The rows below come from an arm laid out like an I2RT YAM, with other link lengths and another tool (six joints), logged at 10 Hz.
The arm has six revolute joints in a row. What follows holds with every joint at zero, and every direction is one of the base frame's. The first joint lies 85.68 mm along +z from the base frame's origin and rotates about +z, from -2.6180 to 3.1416 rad. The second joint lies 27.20 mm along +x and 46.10 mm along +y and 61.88 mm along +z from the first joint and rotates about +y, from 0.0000 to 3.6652 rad. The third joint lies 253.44 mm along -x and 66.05 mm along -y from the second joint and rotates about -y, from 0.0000 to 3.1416 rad. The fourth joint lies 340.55 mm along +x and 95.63 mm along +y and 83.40 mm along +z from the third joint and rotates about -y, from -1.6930 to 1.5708 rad. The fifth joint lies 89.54 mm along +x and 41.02 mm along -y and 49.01 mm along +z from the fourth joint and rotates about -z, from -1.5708 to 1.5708 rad. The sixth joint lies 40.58 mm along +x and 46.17 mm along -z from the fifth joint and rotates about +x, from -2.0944 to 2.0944 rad. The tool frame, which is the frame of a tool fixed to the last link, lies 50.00 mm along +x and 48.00 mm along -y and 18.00 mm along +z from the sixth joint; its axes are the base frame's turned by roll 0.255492, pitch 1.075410 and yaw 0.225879 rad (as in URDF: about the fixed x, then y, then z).
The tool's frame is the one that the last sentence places.
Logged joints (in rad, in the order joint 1, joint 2, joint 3, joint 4, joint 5, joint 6), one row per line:
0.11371, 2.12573, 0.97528, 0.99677, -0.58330, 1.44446
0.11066, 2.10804, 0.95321, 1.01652, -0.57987, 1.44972
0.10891, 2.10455, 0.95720, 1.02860, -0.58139, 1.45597
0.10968, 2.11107, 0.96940, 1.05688, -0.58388, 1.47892
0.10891, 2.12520, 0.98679, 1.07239, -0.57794, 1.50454
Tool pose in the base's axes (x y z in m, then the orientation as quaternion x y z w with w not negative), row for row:
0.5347, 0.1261, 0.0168, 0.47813, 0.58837, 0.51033, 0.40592
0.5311, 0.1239, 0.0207, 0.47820, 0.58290, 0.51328, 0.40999
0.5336, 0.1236, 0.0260, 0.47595, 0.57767, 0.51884, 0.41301
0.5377, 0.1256, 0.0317, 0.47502, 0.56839, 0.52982, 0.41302
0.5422, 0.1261, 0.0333, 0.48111, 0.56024, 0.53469, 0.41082
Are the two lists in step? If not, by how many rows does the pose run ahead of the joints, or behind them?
They are in step.
